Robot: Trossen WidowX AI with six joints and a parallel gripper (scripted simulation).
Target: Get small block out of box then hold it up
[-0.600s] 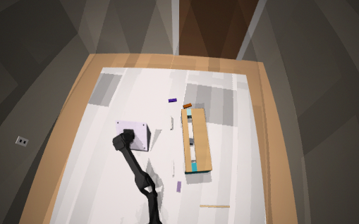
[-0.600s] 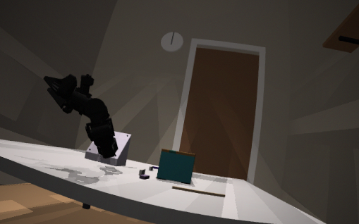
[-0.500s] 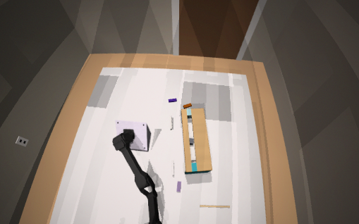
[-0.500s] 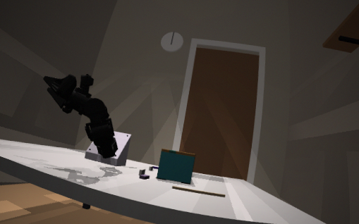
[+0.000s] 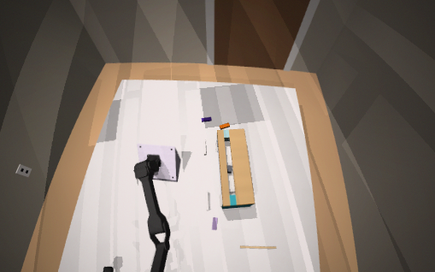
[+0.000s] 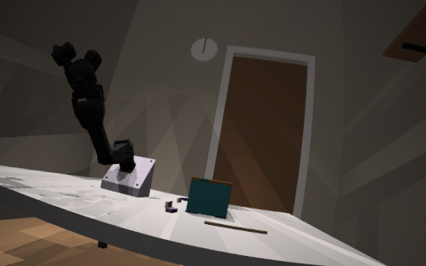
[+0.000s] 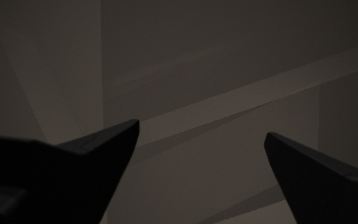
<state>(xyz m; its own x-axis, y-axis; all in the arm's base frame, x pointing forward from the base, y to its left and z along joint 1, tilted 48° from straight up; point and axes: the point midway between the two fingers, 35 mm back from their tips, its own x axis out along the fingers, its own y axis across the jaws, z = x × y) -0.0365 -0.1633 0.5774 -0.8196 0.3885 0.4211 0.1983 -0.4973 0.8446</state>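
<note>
Right now the box is 440 mm ahead of my gripper tip, 530 mm to the left of it and 340 mm below it. From my gripper tip the other things lie so: thin wooden stick 600 mm ahead, 150 mm to the left, 400 mm below; light purple block 390 mm ahead, 260 mm to the left, 400 mm below; dark grey block 450 mm ahead, 520 mm to the left, 310 mm below.
</note>
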